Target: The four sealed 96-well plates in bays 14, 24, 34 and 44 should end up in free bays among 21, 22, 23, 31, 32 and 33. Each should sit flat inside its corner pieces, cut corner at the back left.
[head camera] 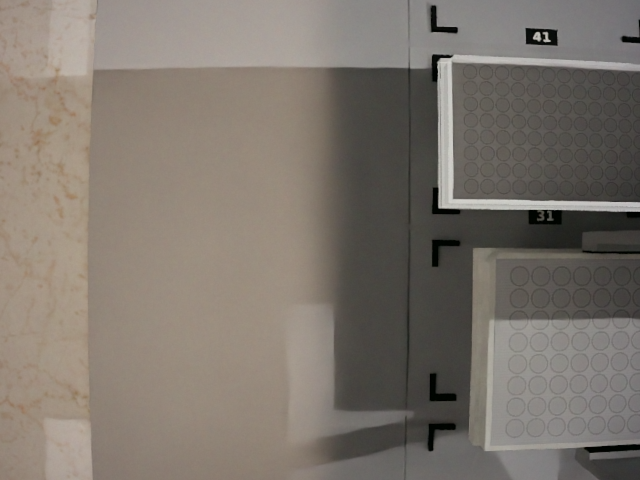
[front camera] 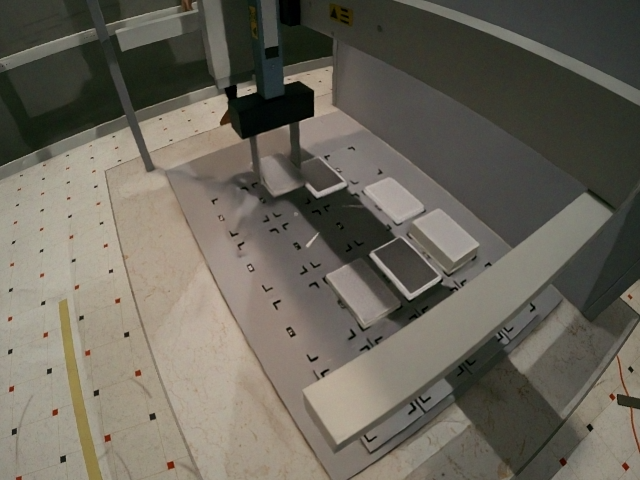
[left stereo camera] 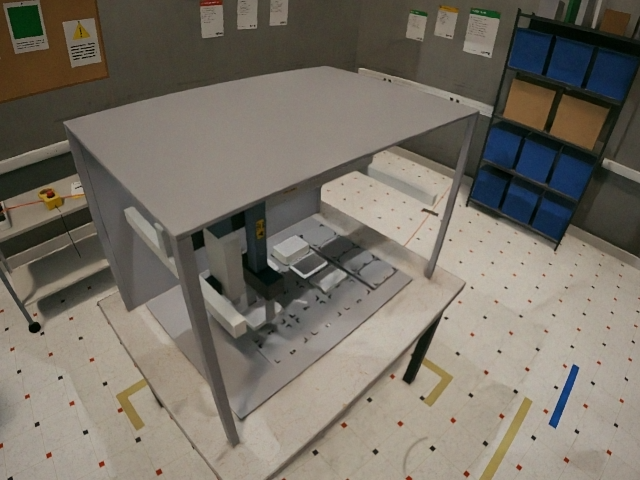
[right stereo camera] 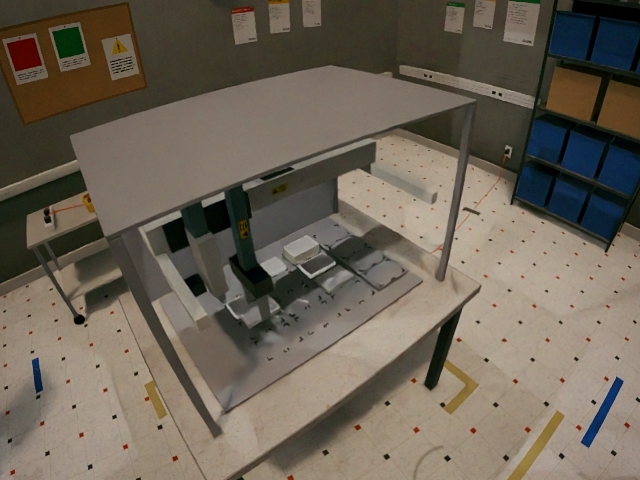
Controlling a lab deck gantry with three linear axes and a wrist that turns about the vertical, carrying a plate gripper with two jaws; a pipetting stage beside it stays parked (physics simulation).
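Frame: origin at the robot's base, x right, y back, z down, level; metres.
Seen in the pictures: gripper, fingertip midpoint: (head camera: 618, 346) (front camera: 278, 172) (left stereo camera: 261, 312) (right stereo camera: 258, 310); robot's base, origin of the base link: (front camera: 213, 201) (left stereo camera: 277, 362) (right stereo camera: 269, 359).
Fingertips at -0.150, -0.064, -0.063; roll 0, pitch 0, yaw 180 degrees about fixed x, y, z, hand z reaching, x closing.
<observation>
Pixels of each thing's top centre, then the offset from my fingertips to it, as dx, dy, dz. "pt": a spot on its surface instead.
- pale sealed plate, middle of its top: (head camera: 629, 350) (front camera: 277, 170) (left stereo camera: 261, 310) (right stereo camera: 258, 308) +0.000, +0.000, -0.007
- bay 33, surface spot: (front camera: 405, 267) pt -0.100, -0.334, +0.049
- bay 23, surface spot: (front camera: 361, 291) pt +0.006, -0.332, +0.049
- taller box, middle of its top: (front camera: 446, 233) (left stereo camera: 290, 245) (right stereo camera: 300, 245) -0.214, -0.328, +0.022
- small loose tip, surface spot: (front camera: 311, 240) pt +0.016, -0.171, +0.058
My gripper (front camera: 276, 167) (head camera: 610, 347) is shut on a pale sealed plate (front camera: 281, 181) (head camera: 563, 384) (right stereo camera: 250, 311), holding it roughly level above bay 21, whose left corner pieces show in the head view. The plate looks raised off the deck; its cut corner is not clear. Another sealed plate (front camera: 324, 178) (head camera: 542, 134) sits in bay 31, directly behind. In the front view, plates also sit in bay 33 (front camera: 405, 267) and bay 23 (front camera: 361, 291). Bays 22 and 32 hold no plate. Bays 14, 24, 34 and 44 are partly hidden by the beam.
A plate (front camera: 393, 199) sits in bay 42 and a taller box (front camera: 446, 237) in bay 43. A small loose tip (front camera: 311, 240) lies near bay 22's label. The pale beam (front camera: 465, 320) crosses the front view's foreground. The parked pipetting stage (left stereo camera: 225, 263) stands beside my gripper.
</observation>
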